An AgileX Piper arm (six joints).
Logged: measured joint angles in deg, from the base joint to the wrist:
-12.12 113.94 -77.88 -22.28 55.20 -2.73
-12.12 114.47 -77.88 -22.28 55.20 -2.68
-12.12 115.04 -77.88 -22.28 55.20 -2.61
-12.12 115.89 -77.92 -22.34 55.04 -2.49
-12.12 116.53 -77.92 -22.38 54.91 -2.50
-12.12 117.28 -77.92 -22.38 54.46 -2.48
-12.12 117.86 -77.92 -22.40 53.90 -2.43
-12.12 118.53 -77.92 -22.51 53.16 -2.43
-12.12 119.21 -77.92 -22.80 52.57 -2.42
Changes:
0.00 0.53 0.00 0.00 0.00 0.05
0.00 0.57 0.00 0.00 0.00 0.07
0.00 0.85 -0.04 -0.06 -0.16 0.12
0.00 0.64 0.00 -0.04 -0.13 -0.01
0.00 0.75 0.00 0.00 -0.45 0.02
0.00 0.58 0.00 -0.02 -0.56 0.05
0.00 0.67 0.00 -0.11 -0.74 0.00
0.00 0.68 0.00 -0.29 -0.59 0.01

